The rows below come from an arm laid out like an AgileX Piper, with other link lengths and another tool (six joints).
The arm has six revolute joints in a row. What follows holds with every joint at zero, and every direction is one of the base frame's. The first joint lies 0.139 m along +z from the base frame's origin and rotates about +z. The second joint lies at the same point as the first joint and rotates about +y. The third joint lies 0.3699 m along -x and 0.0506 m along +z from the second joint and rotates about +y. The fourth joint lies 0.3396 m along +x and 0.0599 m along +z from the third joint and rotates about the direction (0.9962, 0, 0.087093). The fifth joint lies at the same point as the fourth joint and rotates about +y. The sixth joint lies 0.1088 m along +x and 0.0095 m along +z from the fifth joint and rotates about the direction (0.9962, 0, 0.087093). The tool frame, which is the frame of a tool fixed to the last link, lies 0.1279 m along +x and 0.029 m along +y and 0.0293 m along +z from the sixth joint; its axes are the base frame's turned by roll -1.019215, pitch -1.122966 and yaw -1.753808 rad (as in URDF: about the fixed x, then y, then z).
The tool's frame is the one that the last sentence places.
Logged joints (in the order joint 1, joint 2, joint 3, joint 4, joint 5, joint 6), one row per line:
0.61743, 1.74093, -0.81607, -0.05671, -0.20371, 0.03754
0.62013, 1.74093, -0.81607, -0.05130, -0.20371, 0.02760
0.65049, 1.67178, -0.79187, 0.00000, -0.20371, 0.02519
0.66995, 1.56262, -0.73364, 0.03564, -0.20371, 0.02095
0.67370, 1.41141, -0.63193, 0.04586, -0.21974, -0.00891
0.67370, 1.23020, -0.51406, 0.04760, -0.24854, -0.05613
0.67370, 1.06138, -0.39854, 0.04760, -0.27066, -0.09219
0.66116, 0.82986, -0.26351, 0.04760, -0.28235, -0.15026
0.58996, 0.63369, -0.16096, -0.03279, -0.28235, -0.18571
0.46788, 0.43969, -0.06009, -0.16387, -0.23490, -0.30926
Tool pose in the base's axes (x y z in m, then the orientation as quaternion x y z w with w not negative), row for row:
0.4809, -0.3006, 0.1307, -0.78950, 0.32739, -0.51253, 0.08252
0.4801, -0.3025, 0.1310, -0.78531, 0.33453, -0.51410, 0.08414
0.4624, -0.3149, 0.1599, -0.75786, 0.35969, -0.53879, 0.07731
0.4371, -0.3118, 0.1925, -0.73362, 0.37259, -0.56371, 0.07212
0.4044, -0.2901, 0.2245, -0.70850, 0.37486, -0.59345, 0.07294
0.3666, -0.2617, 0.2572, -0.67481, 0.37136, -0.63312, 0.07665
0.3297, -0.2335, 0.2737, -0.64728, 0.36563, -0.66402, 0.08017
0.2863, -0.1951, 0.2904, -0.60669, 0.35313, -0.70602, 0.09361
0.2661, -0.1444, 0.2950, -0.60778, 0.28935, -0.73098, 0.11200
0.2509, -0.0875, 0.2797, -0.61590, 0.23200, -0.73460, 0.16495
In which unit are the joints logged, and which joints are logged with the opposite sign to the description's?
The joints are logged in radians. Opposite sign: joint 1, joint 6.
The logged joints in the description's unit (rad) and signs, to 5 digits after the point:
-0.61743, 1.74093, -0.81607, -0.05671, -0.20371, -0.03754
-0.62013, 1.74093, -0.81607, -0.05130, -0.20371, -0.02760
-0.65049, 1.67178, -0.79187, 0.00000, -0.20371, -0.02519
-0.66995, 1.56262, -0.73364, 0.03564, -0.20371, -0.02095
-0.67370, 1.41141, -0.63193, 0.04586, -0.21974, 0.00891
-0.67370, 1.23020, -0.51406, 0.04760, -0.24854, 0.05613
-0.67370, 1.06138, -0.39854, 0.04760, -0.27066, 0.09219
-0.66116, 0.82986, -0.26351, 0.04760, -0.28235, 0.15026
-0.58996, 0.63369, -0.16096, -0.03279, -0.28235, 0.18571
-0.46788, 0.43969, -0.06009, -0.16387, -0.23490, 0.30926

